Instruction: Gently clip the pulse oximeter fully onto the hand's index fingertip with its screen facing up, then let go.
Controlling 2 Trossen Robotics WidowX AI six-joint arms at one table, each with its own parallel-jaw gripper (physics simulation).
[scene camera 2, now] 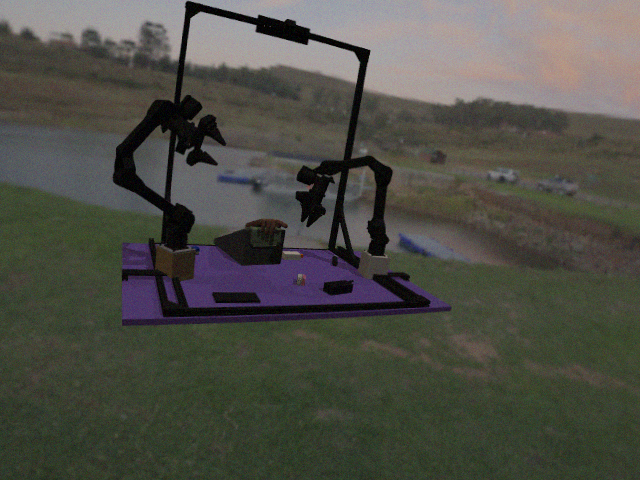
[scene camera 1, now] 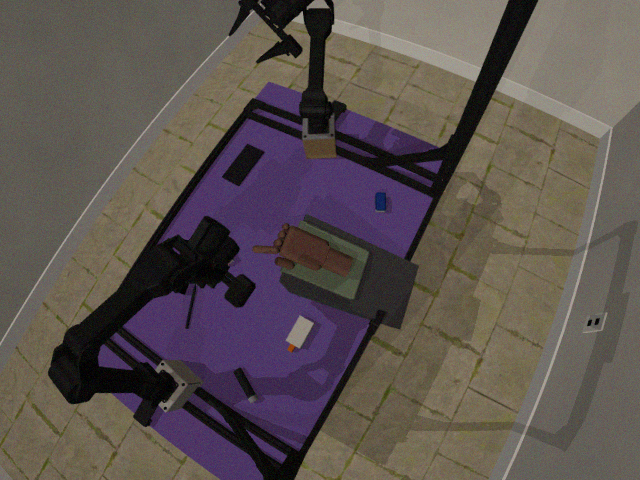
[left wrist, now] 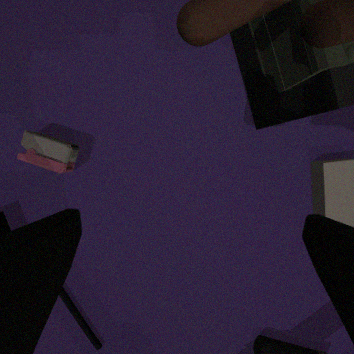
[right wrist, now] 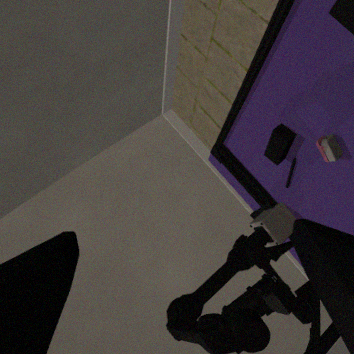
Labels:
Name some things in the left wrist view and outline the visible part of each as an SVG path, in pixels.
My left gripper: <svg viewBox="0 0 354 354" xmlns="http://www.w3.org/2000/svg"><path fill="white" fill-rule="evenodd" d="M308 214L302 230L303 242L314 269L354 345L354 227L320 214ZM78 209L66 208L0 234L0 354L33 353L69 272L81 236L81 221Z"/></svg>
A pulse oximeter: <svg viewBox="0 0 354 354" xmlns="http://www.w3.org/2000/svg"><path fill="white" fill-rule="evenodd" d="M24 130L20 143L26 149L26 153L17 153L17 159L58 173L73 170L79 150L78 145L43 133Z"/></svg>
A white box with orange tip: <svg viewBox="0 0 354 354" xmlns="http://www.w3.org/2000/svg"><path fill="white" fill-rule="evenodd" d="M311 161L313 214L320 214L354 227L354 158Z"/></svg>

